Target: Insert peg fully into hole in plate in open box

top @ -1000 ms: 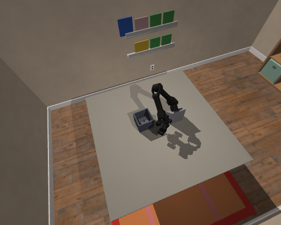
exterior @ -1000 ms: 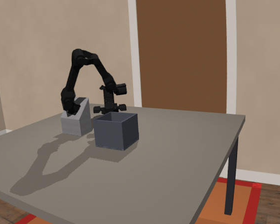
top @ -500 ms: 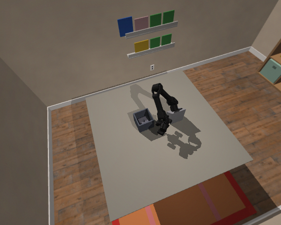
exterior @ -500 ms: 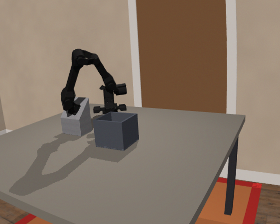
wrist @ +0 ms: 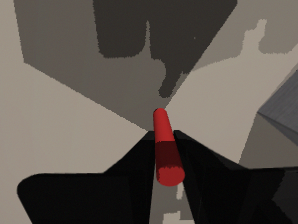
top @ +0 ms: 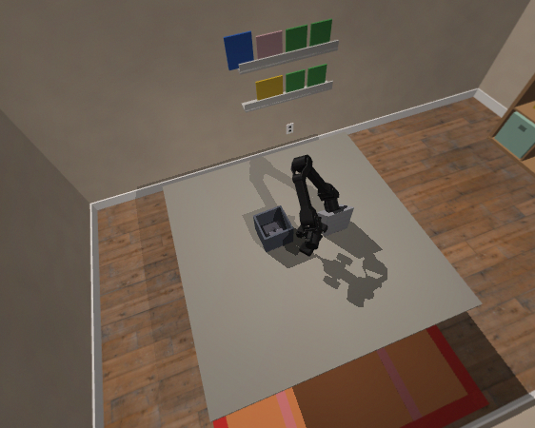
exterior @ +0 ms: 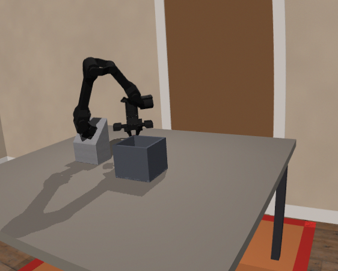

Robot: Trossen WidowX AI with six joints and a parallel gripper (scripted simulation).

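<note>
The grey plate lies 160 mm ahead of my hand, 150 mm to the right of it and 60 mm below it. Round my hand: red peg 40 mm below.
</note>
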